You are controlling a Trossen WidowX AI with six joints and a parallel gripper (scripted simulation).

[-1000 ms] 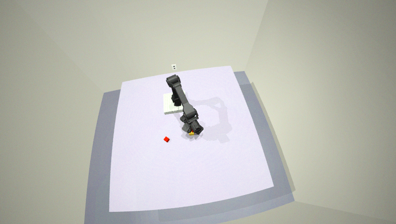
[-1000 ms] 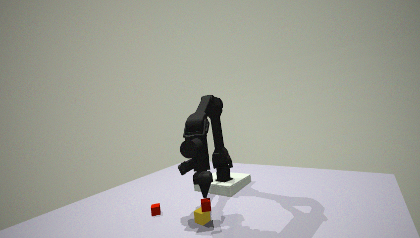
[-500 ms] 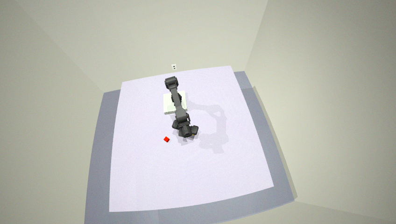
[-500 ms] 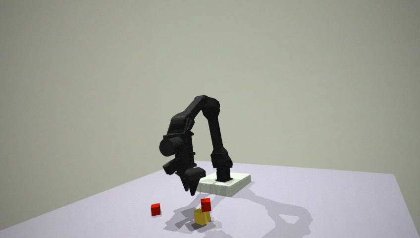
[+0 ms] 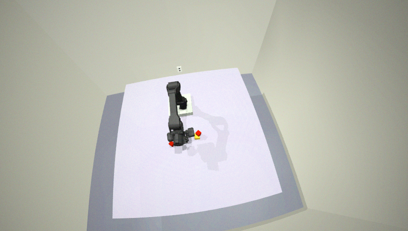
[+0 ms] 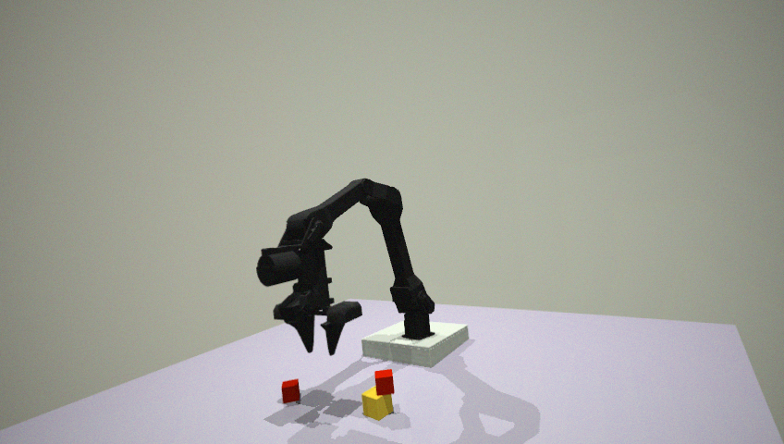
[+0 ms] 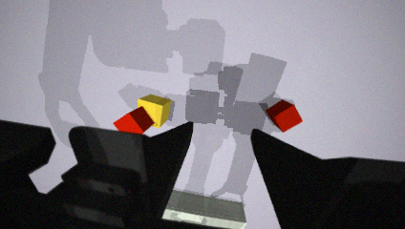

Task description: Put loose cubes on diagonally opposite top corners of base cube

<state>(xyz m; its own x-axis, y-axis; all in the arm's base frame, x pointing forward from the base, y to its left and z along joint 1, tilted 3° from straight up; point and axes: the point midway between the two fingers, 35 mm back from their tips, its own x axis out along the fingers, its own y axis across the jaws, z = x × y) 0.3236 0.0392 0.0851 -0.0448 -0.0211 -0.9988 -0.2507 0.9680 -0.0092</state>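
The yellow cube lies 5 cm behind my gripper tip, 10 cm to the left of it and 9 cm below it.
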